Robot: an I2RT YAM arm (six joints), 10 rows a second.
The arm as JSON. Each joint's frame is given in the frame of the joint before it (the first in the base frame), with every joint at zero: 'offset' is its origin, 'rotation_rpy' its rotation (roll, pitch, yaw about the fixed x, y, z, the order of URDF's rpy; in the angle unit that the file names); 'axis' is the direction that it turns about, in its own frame. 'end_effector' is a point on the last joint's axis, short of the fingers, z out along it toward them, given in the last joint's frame.
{
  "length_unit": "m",
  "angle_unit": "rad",
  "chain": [
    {
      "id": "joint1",
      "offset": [
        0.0,
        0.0,
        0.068
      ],
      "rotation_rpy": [
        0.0,
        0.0,
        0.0
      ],
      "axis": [
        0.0,
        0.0,
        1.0
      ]
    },
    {
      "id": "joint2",
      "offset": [
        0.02,
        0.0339,
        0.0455
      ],
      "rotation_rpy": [
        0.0,
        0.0,
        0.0
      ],
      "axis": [
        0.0,
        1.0,
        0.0
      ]
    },
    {
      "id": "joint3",
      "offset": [
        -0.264,
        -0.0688,
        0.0
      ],
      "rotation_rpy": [
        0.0,
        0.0,
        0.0
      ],
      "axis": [
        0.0,
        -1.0,
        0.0
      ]
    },
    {
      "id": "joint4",
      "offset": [
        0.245,
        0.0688,
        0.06
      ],
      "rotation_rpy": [
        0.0,
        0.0,
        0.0
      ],
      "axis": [
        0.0,
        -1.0,
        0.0
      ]
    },
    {
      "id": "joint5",
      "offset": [
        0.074,
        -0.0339,
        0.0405
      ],
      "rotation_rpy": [
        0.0,
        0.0,
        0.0
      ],
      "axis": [
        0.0,
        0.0,
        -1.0
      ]
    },
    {
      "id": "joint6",
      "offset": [
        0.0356,
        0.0,
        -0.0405
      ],
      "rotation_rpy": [
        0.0,
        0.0,
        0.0
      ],
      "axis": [
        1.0,
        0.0,
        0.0
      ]
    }
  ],
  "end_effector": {
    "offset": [
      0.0,
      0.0,
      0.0
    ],
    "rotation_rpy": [
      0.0,
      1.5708,
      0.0
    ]
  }
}
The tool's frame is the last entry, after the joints.
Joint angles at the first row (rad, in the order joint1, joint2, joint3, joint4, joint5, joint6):
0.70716 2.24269 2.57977 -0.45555 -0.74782 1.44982
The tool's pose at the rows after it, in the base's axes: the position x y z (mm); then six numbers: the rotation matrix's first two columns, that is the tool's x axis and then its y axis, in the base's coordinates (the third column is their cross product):
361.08, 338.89, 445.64, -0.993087, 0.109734, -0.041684, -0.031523, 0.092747, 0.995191
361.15, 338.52, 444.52, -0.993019, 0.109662, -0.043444, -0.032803, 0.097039, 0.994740
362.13, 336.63, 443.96, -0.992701, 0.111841, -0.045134, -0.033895, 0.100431, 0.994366
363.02, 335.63, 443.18, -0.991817, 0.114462, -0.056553, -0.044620, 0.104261, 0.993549
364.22, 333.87, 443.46, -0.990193, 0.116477, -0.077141, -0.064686, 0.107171, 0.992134
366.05, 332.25, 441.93, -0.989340, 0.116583, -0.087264, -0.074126, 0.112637, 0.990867
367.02, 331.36, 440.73, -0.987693, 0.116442, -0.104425, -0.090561, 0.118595, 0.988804
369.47, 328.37, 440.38, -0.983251, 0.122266, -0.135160, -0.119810, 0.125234, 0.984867
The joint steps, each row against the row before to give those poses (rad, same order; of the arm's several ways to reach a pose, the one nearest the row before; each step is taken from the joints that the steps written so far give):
-0.00240 -0.00449 -0.00807 0.00076 -0.00077 -0.00365
-0.00066 -0.00474 -0.01100 0.00059 -0.00004 -0.00568
-0.00428 -0.00525 -0.00980 0.00004 -0.00148 -0.00495
-0.00263 -0.00291 -0.00728 0.00126 0.00153 -0.01349
-0.00430 -0.00096 -0.00019 -0.00116 -0.00001 -0.02101
-0.00505 -0.00146 -0.00688 -0.00078 -0.00302 -0.01482
-0.00264 -0.00199 -0.00663 -0.00061 -0.00001 -0.02100
-0.00770 -0.00233 -0.00459 -0.00001 0.00247 -0.03248

